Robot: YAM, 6 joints.
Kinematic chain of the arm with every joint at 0, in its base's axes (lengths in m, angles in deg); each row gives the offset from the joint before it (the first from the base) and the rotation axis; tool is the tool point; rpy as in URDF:
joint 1: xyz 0 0 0.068 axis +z
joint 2: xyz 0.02 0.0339 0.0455 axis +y
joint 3: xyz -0.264 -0.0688 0 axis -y
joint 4: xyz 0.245 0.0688 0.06 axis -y
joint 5: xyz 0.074 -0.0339 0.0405 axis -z
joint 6: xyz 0.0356 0 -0.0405 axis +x
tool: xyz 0 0 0 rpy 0 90 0
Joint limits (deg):
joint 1: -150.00..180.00
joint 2: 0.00..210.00
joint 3: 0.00..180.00
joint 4: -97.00..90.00
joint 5: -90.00..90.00
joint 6: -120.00..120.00
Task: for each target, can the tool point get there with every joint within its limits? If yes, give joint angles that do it. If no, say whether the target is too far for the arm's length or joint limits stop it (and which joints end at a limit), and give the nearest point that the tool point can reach.
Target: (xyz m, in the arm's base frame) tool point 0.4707 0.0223 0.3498
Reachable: yes | joints 6.56 114.09 100.25 11.09 62.82 76.97
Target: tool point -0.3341 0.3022 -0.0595
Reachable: yes | joints 136.84 151.40 84.77 1.88 -13.20 -78.85
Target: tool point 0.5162 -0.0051 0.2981
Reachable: yes | joints 2.64 133.36 132.91 -43.13 54.16 -16.24
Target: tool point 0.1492 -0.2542 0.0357
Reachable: yes | joints -55.67 123.85 58.38 -41.00 34.59 -46.66
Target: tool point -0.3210 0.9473 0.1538
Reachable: no: too far | nearest point -0.2071 0.6112 0.1392 | short by 0.355 m
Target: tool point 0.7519 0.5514 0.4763
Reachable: no: too far | nearest point 0.4851 0.3557 0.3447 | short by 0.356 m
